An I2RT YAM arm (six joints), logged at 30 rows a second.
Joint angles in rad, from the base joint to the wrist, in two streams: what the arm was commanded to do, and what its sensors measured. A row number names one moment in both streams.
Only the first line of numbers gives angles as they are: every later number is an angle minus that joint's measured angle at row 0.
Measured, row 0:
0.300, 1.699, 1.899, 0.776, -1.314, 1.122
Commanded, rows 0 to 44:
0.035, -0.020, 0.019, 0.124, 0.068, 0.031
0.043, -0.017, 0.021, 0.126, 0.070, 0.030
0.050, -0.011, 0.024, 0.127, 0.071, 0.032
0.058, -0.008, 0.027, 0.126, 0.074, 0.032
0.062, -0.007, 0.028, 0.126, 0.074, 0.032
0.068, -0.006, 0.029, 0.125, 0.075, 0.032
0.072, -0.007, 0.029, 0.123, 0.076, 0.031
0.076, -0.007, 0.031, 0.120, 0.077, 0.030
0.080, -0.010, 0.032, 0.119, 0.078, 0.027
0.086, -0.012, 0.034, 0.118, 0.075, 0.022
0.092, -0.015, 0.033, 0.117, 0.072, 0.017
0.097, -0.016, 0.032, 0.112, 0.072, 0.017
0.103, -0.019, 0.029, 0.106, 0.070, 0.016
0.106, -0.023, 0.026, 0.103, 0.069, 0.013
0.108, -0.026, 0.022, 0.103, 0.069, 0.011
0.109, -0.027, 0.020, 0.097, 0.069, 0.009
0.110, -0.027, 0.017, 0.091, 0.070, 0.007
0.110, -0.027, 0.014, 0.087, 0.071, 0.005
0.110, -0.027, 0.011, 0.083, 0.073, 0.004
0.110, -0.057, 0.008, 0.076, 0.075, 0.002
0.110, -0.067, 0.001, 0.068, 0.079, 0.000
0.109, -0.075, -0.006, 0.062, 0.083, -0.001
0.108, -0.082, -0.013, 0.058, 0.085, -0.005
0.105, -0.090, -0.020, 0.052, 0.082, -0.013
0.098, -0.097, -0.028, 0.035, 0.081, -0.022
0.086, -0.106, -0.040, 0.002, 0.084, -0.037
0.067, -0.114, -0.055, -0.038, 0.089, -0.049
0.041, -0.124, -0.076, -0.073, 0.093, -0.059
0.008, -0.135, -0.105, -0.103, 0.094, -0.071
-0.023, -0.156, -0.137, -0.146, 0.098, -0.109
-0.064, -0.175, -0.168, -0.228, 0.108, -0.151
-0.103, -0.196, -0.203, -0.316, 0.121, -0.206
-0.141, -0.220, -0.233, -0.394, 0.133, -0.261
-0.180, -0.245, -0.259, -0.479, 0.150, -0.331
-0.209, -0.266, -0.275, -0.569, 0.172, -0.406
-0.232, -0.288, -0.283, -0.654, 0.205, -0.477
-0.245, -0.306, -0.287, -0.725, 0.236, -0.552
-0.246, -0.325, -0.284, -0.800, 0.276, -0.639
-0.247, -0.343, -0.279, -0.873, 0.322, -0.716
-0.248, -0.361, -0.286, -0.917, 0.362, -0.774
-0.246, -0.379, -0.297, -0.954, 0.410, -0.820
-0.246, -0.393, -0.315, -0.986, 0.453, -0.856
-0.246, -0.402, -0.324, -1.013, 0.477, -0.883
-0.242, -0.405, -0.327, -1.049, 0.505, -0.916
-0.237, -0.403, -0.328, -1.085, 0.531, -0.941
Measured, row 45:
-0.253, -0.363, -0.311, -0.867, 0.357, -0.698
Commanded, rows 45 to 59:
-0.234, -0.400, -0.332, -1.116, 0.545, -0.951
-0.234, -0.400, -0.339, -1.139, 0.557, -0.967
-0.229, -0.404, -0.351, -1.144, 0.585, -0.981
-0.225, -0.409, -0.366, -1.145, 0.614, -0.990
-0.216, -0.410, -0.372, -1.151, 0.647, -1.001
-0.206, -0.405, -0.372, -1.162, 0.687, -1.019
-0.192, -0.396, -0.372, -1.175, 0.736, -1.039
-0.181, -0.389, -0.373, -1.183, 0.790, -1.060
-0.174, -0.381, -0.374, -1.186, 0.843, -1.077
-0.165, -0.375, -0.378, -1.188, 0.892, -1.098
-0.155, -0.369, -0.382, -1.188, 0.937, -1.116
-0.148, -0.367, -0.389, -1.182, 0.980, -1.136
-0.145, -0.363, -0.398, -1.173, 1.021, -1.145
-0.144, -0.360, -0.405, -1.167, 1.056, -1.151
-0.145, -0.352, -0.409, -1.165, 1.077, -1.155
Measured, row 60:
-0.155, -0.363, -0.386, -1.167, 0.863, -1.069
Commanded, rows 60 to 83:
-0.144, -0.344, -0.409, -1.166, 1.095, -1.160
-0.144, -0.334, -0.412, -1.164, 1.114, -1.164
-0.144, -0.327, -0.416, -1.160, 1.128, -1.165
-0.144, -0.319, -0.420, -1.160, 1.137, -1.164
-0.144, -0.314, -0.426, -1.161, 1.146, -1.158
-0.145, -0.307, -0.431, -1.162, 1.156, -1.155
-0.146, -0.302, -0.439, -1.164, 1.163, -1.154
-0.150, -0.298, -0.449, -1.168, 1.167, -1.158
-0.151, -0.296, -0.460, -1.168, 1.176, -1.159
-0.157, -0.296, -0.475, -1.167, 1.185, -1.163
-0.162, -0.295, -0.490, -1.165, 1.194, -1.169
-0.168, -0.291, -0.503, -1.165, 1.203, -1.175
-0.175, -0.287, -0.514, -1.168, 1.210, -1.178
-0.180, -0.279, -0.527, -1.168, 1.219, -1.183
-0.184, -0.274, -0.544, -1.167, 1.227, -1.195
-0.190, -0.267, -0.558, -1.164, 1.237, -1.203
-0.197, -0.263, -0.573, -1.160, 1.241, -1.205
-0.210, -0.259, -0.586, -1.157, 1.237, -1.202
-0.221, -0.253, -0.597, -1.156, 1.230, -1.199
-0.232, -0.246, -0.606, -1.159, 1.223, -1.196
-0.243, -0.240, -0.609, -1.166, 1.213, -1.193
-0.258, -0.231, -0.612, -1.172, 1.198, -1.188
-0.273, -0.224, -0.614, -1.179, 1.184, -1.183
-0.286, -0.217, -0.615, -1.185, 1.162, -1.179
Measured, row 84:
-0.247, -0.239, -0.601, -1.166, 1.220, -1.158
